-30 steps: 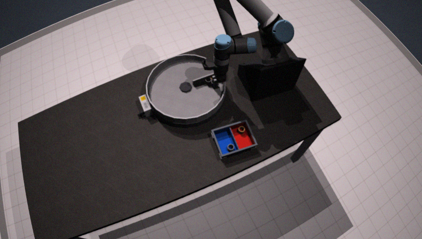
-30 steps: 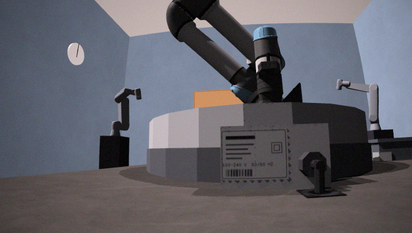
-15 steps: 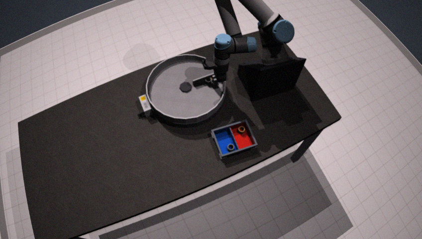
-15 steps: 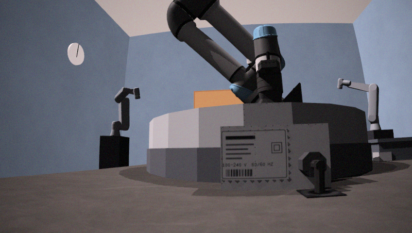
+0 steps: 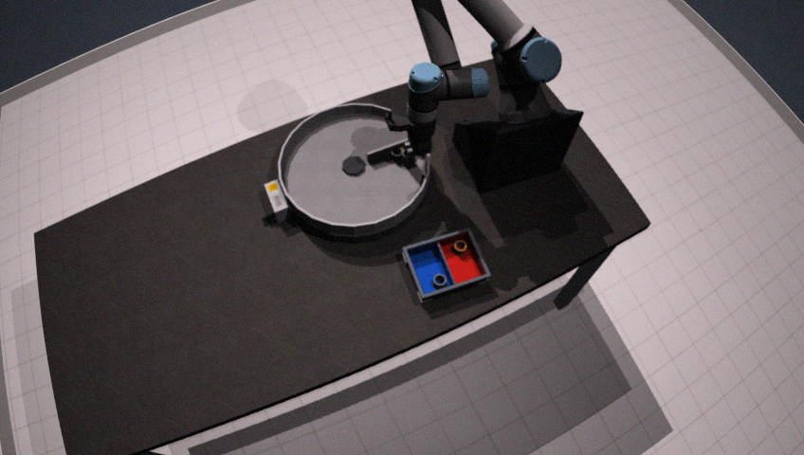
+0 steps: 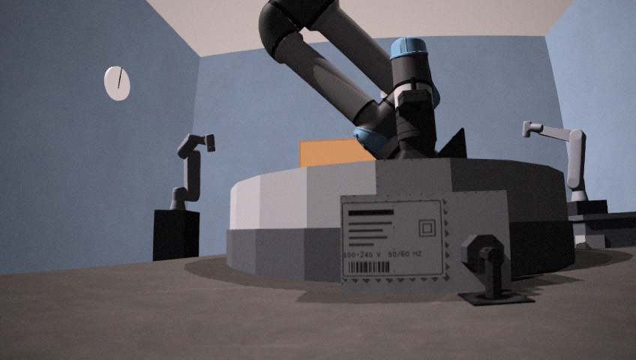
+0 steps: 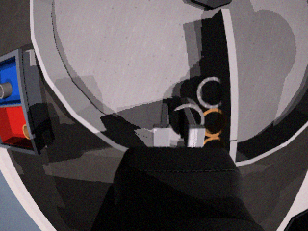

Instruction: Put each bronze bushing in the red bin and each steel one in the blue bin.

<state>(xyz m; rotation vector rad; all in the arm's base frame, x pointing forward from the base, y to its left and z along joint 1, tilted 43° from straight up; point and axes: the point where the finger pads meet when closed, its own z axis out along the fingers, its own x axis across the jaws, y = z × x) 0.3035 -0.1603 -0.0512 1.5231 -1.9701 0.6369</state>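
My hand is 30 cm to the right of the red bin, 7 cm above it and 6 cm short of it. Also, from my hand: grey turntable (14 cm ahead, 7 cm to the right, 4 cm below).
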